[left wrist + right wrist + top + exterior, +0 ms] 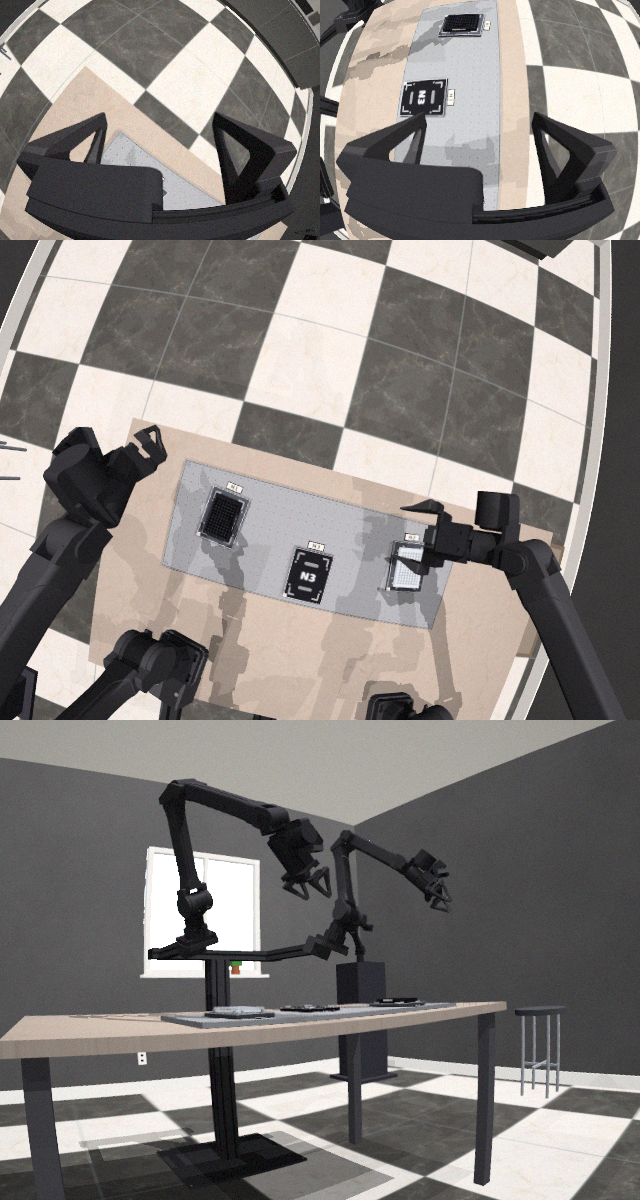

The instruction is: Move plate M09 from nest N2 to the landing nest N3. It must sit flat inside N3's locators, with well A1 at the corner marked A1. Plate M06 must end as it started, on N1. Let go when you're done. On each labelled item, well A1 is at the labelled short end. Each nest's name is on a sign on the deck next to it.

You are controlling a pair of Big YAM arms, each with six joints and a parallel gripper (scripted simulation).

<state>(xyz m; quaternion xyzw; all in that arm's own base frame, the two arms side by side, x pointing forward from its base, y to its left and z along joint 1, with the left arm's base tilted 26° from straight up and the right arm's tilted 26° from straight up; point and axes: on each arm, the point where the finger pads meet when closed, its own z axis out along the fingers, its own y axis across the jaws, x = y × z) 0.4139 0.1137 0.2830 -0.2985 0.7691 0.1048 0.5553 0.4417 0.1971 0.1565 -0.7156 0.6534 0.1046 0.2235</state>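
Right now my right hand is 12 cm past the white plate M09, 19 cm to the left of it and 30 cm above it. From my right hand the other things lie so: nest N3 (23 cm behind, 11 cm to the left, 31 cm below); then black plate M06 (14 cm behind, 41 cm to the left, 30 cm below); then nest N2 (12 cm behind, 19 cm to the right, 31 cm below).
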